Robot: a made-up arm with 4 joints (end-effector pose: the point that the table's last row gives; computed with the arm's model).
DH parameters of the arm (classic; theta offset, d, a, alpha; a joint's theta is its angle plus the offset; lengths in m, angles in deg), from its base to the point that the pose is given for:
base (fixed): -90 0.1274 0 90
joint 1: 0 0.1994 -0.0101 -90
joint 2: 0 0.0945 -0.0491 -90
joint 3: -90 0.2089 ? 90
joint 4: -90 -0.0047 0.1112 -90
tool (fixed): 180 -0.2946 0 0
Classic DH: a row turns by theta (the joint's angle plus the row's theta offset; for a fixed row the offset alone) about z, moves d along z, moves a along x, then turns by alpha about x.
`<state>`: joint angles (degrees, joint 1 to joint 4).
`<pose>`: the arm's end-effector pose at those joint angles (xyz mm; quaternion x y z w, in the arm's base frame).
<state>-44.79 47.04 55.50 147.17</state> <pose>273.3 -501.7 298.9 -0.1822 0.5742 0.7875 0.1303</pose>
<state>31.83 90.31 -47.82 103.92</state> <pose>-652.6 210.2 546.9 -0.8313 0.3658 0.0770 0.4114</pose>
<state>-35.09 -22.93 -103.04 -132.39</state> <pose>467.0 250.5 290.0 -0.2860 -0.6687 0.4724 0.4979</pose>
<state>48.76 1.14 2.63 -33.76</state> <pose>79.9 156.9 189.0 -0.3723 -0.2630 0.1223 0.8816</pose>
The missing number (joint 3, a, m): 0.3711
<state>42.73 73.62 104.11 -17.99</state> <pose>-140.2 194.9 51.0 0.4303 0.4595 0.1050 0.7698</pose>
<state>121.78 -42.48 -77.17 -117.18</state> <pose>485.7 168.6 39.8 0.7652 -0.0593 -0.6100 0.1973</pose>
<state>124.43 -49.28 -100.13 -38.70</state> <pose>91.7 152.5 196.8 0.9286 -0.0314 0.1059 0.3542</pose>
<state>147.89 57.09 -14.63 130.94</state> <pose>-342.1 237.7 -576.8 0.5329 -0.3035 0.7112 0.3436</pose>
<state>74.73 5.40 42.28 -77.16</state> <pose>278.1 220.4 220.9 -0.2028 -0.5667 0.1933 0.7748</pose>
